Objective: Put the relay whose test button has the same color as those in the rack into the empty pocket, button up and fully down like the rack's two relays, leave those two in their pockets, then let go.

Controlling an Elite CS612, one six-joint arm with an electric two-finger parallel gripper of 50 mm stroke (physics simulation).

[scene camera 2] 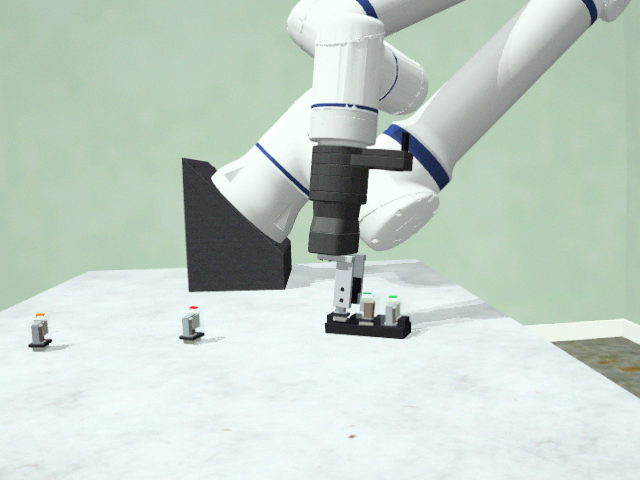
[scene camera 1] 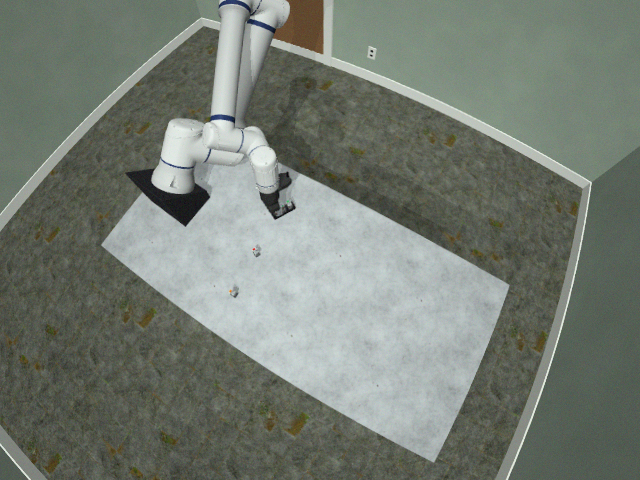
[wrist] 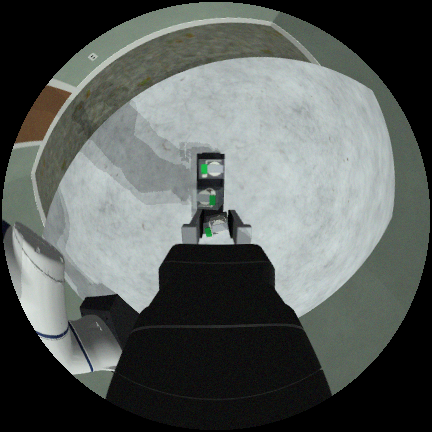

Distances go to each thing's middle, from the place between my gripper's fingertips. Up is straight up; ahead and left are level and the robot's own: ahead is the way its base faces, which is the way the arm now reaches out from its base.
I see the black rack point(scene camera 2: 350, 327) 10 mm ahead of my hand, 30 mm to the left of it and 30 mm below it. From my hand the other things lie so: red-button relay point(scene camera 2: 190, 320) (20 mm ahead, 200 mm to the right, 10 mm below).
